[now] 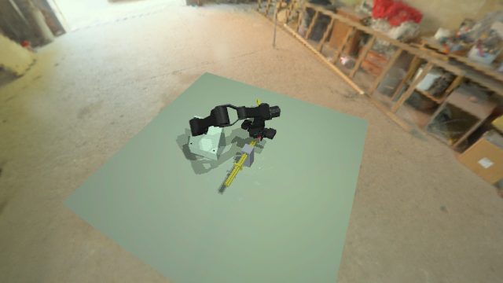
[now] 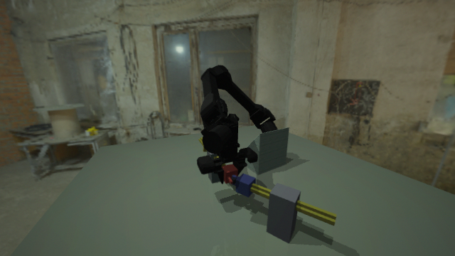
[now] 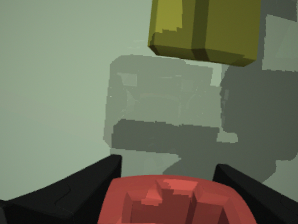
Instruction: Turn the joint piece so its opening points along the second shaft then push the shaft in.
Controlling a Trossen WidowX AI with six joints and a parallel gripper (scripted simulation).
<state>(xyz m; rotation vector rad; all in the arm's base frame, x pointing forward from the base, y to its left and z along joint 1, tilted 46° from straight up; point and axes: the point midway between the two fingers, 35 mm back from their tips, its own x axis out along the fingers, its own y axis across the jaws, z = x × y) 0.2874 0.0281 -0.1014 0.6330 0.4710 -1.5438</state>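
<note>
The red joint piece is 40 mm above my gripper tip and 20 mm to the left of it.
</note>
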